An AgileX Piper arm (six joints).
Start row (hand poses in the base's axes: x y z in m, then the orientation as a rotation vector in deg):
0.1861 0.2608 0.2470 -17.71 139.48 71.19
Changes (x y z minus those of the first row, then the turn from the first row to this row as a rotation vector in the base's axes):
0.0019 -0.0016 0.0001 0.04 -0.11 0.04
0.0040 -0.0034 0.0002 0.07 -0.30 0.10
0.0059 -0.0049 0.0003 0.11 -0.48 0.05
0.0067 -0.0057 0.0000 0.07 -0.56 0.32
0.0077 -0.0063 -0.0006 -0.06 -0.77 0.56
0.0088 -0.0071 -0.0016 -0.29 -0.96 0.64
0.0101 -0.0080 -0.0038 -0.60 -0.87 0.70
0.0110 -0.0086 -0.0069 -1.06 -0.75 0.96
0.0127 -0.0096 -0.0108 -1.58 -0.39 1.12
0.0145 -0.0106 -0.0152 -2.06 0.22 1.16
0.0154 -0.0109 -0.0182 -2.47 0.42 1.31
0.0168 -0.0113 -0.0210 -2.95 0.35 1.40
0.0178 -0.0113 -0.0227 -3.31 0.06 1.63
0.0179 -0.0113 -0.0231 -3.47 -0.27 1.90
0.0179 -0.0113 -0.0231 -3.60 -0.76 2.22
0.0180 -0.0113 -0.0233 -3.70 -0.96 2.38
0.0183 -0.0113 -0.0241 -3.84 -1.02 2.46
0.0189 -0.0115 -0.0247 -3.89 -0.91 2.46
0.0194 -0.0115 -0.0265 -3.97 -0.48 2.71
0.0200 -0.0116 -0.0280 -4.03 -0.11 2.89
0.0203 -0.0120 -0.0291 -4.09 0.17 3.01
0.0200 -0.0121 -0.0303 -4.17 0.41 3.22
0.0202 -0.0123 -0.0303 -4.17 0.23 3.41
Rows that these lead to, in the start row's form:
0.1880 0.2592 0.2471 -17.81 139.37 71.21
0.1901 0.2574 0.2472 -17.98 139.19 71.18
0.1920 0.2559 0.2473 -18.00 139.01 71.13
0.1928 0.2551 0.2470 -18.40 139.00 71.16
0.1938 0.2545 0.2464 -18.85 138.95 71.01
0.1949 0.2537 0.2454 -19.12 138.95 70.69
0.1962 0.2528 0.2432 -19.23 139.25 70.39
0.1971 0.2522 0.2401 -19.62 139.70 70.00
0.1988 0.2512 0.2362 -19.77 140.38 69.61
0.2006 0.2502 0.2318 -19.63 141.23 69.32
0.2015 0.2499 0.2288 -19.83 141.70 68.98
0.2029 0.2495 0.2260 -20.11 141.98 68.41
0.2039 0.2495 0.2243 -20.66 142.00 67.95
0.2040 0.2495 0.2239 -21.22 141.86 67.72
0.2040 0.2495 0.2239 -21.93 141.56 67.48
0.2041 0.2495 0.2237 -22.26 141.47 67.34
0.2044 0.2495 0.2229 -22.44 141.52 67.17
0.2050 0.2493 0.2223 -22.39 141.65 67.16
0.2055 0.2493 0.2205 -22.50 142.10 67.35
0.2061 0.2492 0.2190 -22.55 142.48 67.51
0.2064 0.2488 0.2179 -22.57 142.78 67.61
0.2061 0.2487 0.2167 -22.73 143.06 67.70
0.2063 0.2485 0.2167 -23.07 142.93 67.70

